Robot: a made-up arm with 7 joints. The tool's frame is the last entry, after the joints.
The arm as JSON. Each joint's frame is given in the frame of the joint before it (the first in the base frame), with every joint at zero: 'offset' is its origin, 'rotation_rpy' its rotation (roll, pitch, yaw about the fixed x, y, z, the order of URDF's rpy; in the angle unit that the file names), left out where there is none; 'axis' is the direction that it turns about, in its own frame. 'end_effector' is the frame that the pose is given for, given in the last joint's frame.
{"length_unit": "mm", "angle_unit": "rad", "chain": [
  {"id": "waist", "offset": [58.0, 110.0, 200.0], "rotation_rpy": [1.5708, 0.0, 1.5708], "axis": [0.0, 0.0, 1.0]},
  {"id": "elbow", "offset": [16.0, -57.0, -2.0], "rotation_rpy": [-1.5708, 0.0, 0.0], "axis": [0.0, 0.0, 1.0]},
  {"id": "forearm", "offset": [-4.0, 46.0, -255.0], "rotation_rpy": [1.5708, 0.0, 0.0], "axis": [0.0, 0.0, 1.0]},
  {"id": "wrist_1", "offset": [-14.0, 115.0, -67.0], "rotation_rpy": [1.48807, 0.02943, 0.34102], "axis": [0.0, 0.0, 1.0]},
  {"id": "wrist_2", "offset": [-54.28, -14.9, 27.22], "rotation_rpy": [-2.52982, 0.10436, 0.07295], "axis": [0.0, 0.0, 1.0]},
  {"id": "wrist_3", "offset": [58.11, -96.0, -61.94], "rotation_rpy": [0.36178, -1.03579, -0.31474], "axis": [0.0, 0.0, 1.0]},
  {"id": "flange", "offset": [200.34, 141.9, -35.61], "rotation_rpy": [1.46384, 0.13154, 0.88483], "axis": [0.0, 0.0, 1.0]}
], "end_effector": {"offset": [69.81, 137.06, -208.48], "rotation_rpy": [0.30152, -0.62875, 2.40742]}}
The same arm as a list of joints. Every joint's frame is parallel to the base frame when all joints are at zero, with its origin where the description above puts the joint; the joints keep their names.
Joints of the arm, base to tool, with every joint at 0 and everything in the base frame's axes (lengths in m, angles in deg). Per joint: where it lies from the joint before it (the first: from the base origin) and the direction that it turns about. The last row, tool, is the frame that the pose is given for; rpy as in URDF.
waist: offset 0.0580 0.1100 0.2000 axis +x
elbow: offset -0.0020 0.0160 -0.0570 axis +z
forearm: offset -0.0460 -0.0040 -0.2550 axis +x
wrist_1: offset -0.0670 -0.0140 0.1150 axis 0.082598 0.335593 -0.938379
wrist_2: offset -0.0110 -0.0420 -0.0450 axis 0.500876 -0.392781 0.771263
wrist_3: offset 0.0540 0.0950 -0.0670 axis 0.284397 -0.95719 -0.053899
flange: offset -0.0010 0.0230 0.2470 axis 0.955223 0.159204 0.249406
tool: offset -0.1960 -0.1680 0.0220 rpy -31.17 24.11 -29.22

